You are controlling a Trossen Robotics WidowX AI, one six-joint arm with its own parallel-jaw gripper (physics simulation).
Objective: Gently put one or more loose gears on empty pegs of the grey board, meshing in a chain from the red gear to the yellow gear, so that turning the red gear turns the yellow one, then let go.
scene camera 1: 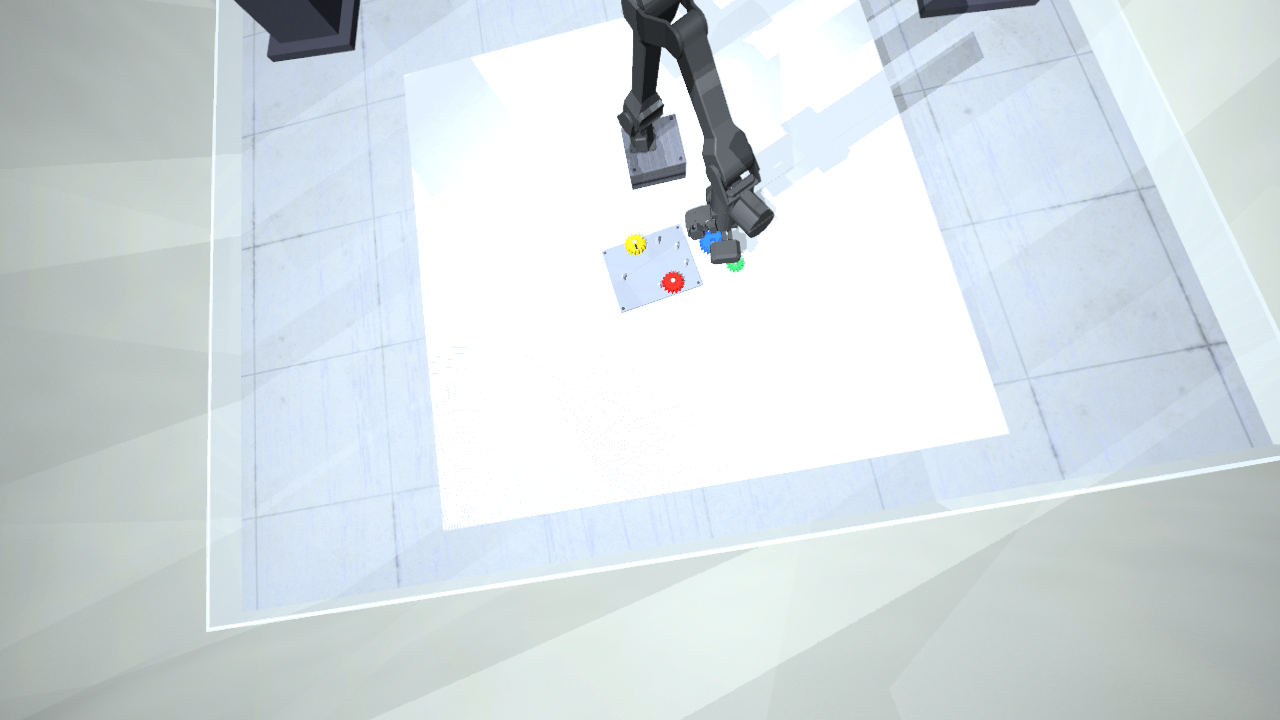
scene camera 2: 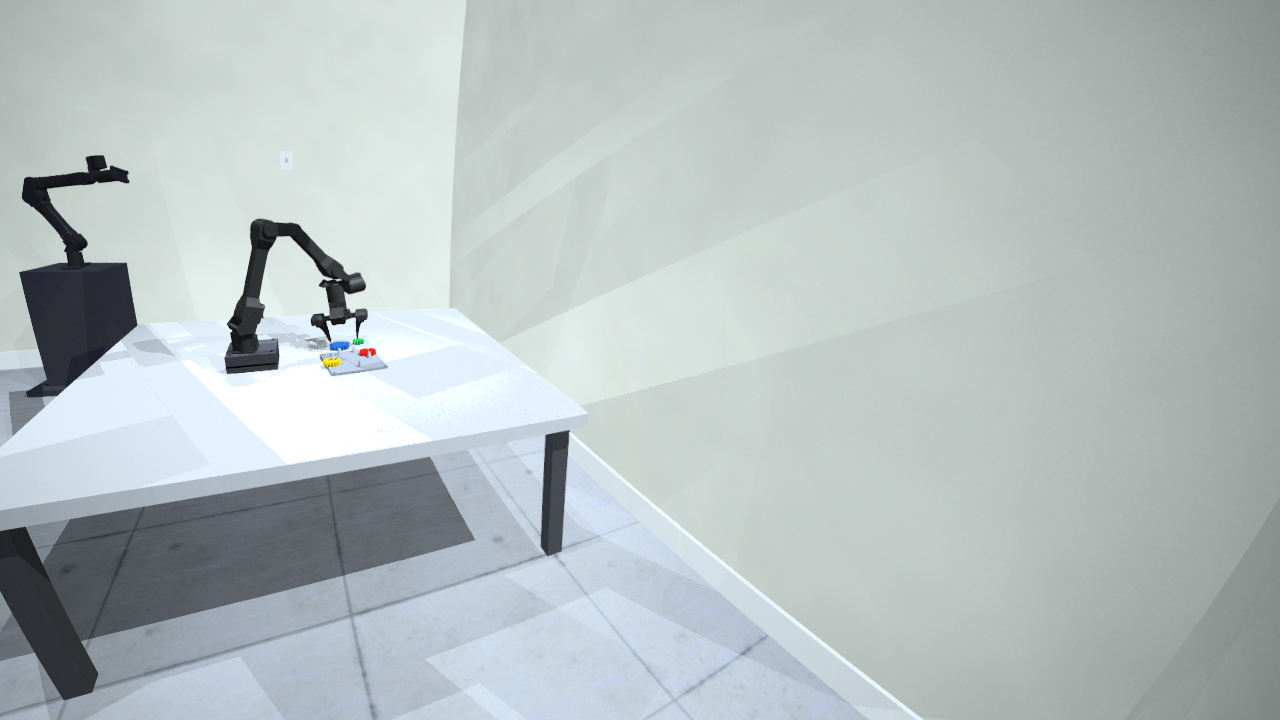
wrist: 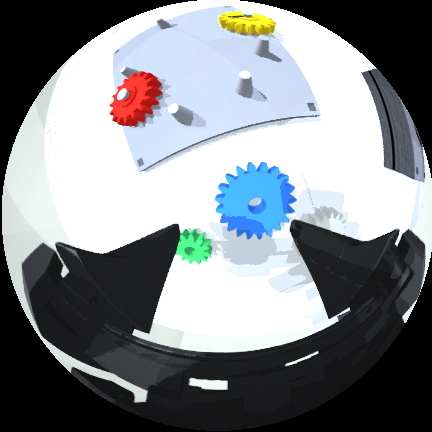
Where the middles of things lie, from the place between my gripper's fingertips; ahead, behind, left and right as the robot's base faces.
The blue gear point(wrist: 262, 182) lies 20 mm behind my hand, 10 mm to the right of it and 20 mm below it. The rest, counted from my hand: white gear point(wrist: 330, 218) 90 mm behind, 20 mm to the left, 20 mm below; green gear point(wrist: 193, 246) 50 mm ahead, 40 mm to the left, 20 mm below; red gear point(wrist: 142, 87) 80 mm ahead, 120 mm to the right, 10 mm below.
